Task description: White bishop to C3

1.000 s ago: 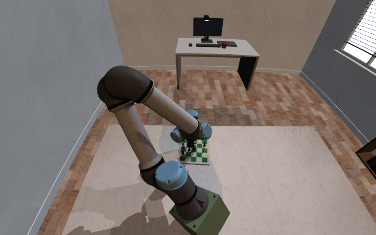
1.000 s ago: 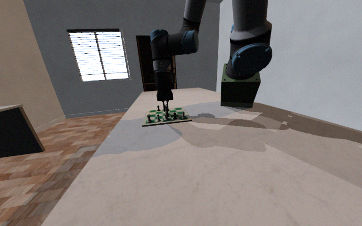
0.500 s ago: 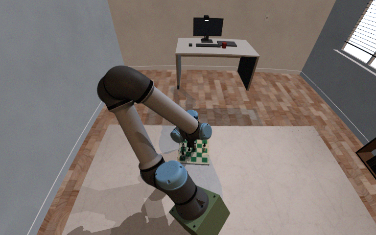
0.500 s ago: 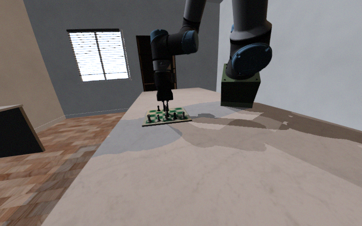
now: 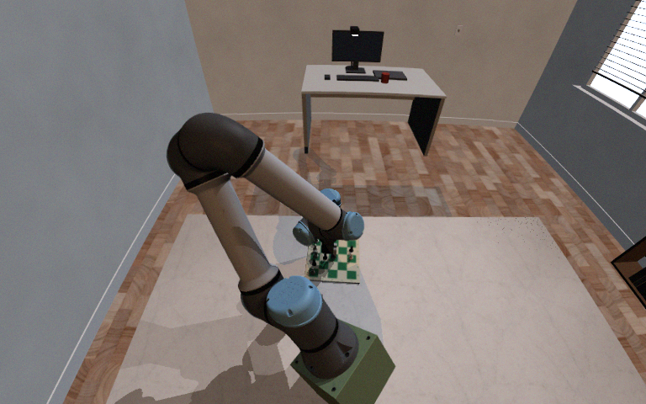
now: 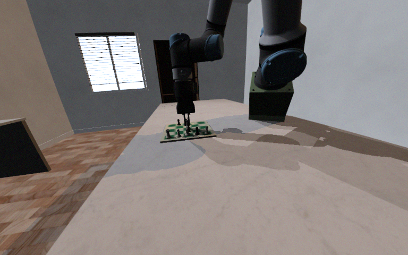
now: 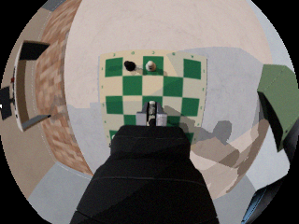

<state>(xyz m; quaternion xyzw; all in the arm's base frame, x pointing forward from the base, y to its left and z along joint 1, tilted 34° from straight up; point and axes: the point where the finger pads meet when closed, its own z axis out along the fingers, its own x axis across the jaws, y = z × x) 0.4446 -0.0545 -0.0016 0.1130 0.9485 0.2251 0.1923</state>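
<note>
The pale piece is 10 mm below my hand. From my hand the other things lie so: green-and-white chessboard 40 mm below.
</note>
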